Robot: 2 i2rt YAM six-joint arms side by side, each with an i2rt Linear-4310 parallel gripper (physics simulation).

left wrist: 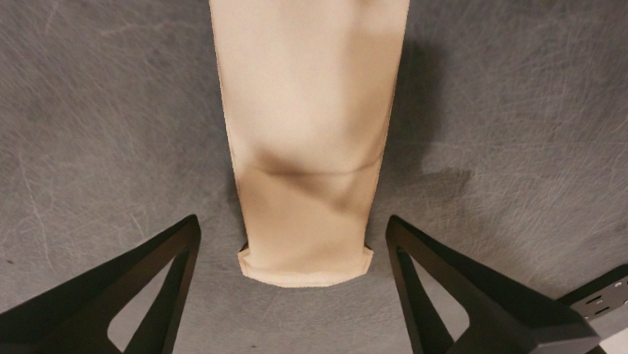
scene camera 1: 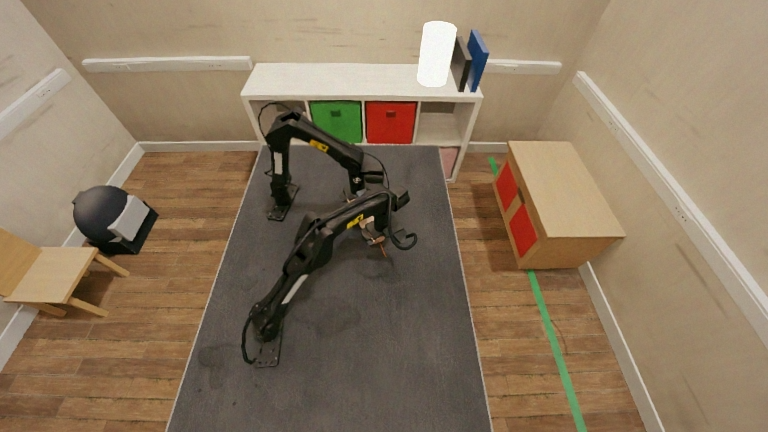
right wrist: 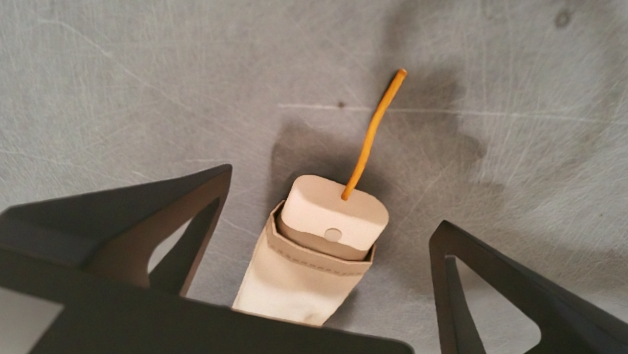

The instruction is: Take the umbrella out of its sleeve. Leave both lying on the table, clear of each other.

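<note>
The beige cloth sleeve lies on the table, with its closed, flared end low in the left wrist view. The umbrella's pale handle end sticks a little out of the sleeve's stitched mouth. An orange cord runs from that end. The rest of the umbrella is hidden in the sleeve. My left gripper is open above the sleeve's closed end, one finger on each side. My right gripper is open above the handle end, one finger on each side. The arms hide much of the sleeve in scene camera 1.
The dark table carries both arm bases. The right arm reaches across the middle, close to the left arm. A white shelf unit stands beyond the table's top edge. A wooden cabinet stands at the picture's right.
</note>
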